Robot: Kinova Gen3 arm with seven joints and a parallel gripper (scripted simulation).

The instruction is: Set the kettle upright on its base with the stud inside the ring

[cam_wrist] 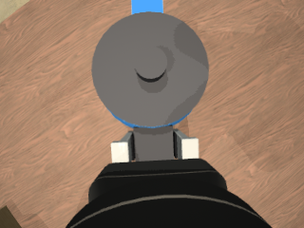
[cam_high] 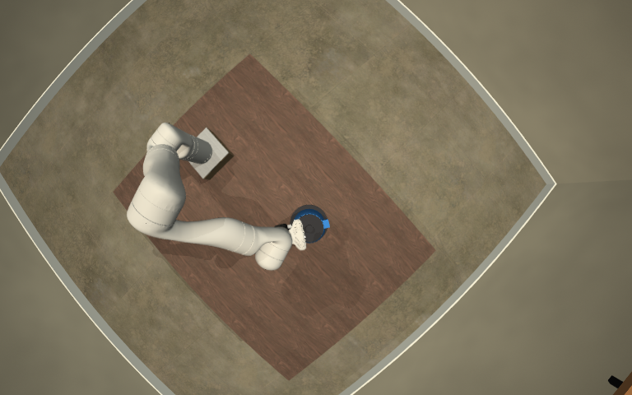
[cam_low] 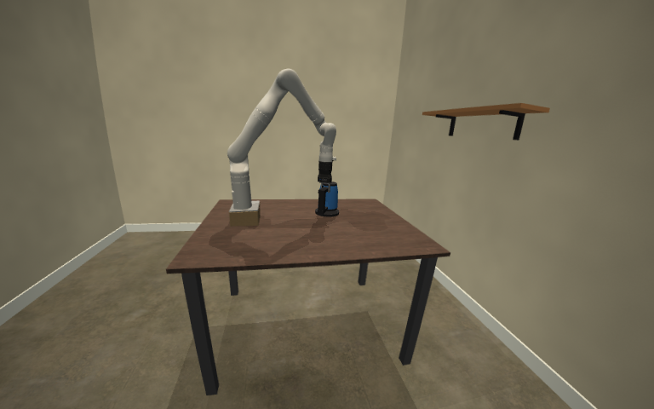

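Now: the blue kettle 50 mm below my hand, 20 mm to the left of it and 20 mm ahead of it. Also, from my hand: round dark base 160 mm below, 50 mm to the left, 40 mm ahead.
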